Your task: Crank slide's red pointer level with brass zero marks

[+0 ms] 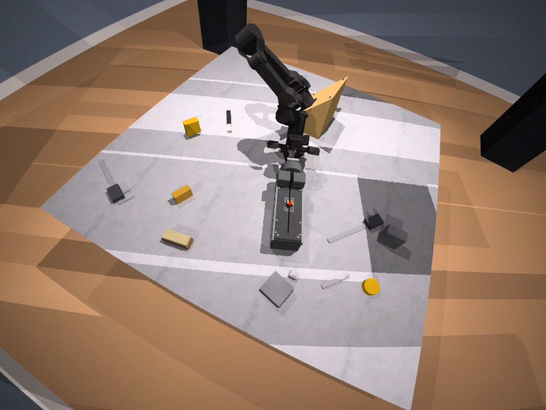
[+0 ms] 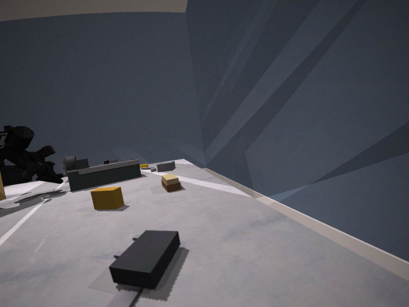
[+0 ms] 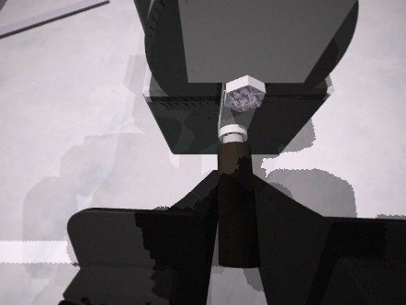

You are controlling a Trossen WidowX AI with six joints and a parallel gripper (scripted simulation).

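My gripper tip is now 15 cm short of the red pointer, 7 cm to the right of it and 5 cm below it. Round my gripper tip: tan block 41 cm ahead, 18 cm to the right, 2 cm below; yellow cube 1 cm ahead, 45 cm to the right; dark brown crank handle 2 cm behind, 1 cm to the right, 3 cm above.
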